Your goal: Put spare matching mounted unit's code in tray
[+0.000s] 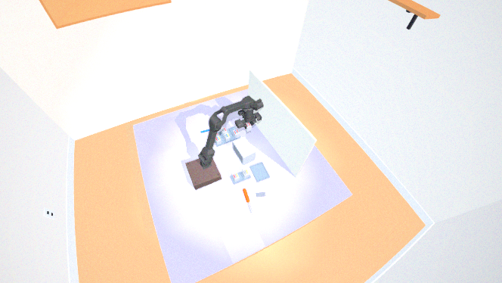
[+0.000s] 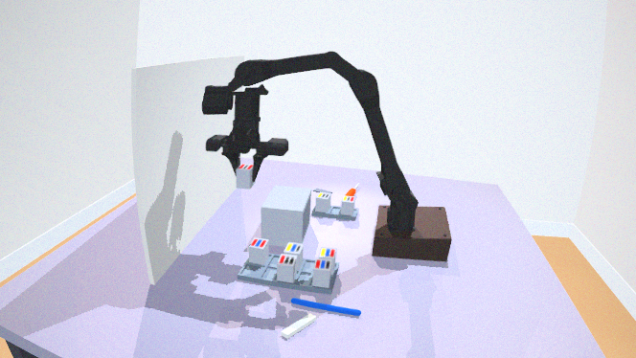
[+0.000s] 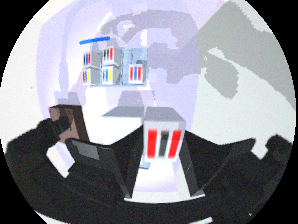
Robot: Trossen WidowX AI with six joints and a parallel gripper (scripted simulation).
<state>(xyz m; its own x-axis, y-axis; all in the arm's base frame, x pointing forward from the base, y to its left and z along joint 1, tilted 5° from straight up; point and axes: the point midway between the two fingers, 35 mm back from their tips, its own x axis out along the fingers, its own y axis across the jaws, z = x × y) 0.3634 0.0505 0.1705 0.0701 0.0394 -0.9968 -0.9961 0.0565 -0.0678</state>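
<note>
The light blue tray lies 7 cm behind my gripper tip, 28 cm to the right of it and 16 cm below it. The rest, counted from my gripper tip: white spare (2 cm above); then grey mounted unit (8 cm behind, 8 cm to the right, 11 cm below); then white panel (15 cm ahead, 10 cm to the right, 6 cm above).
</note>
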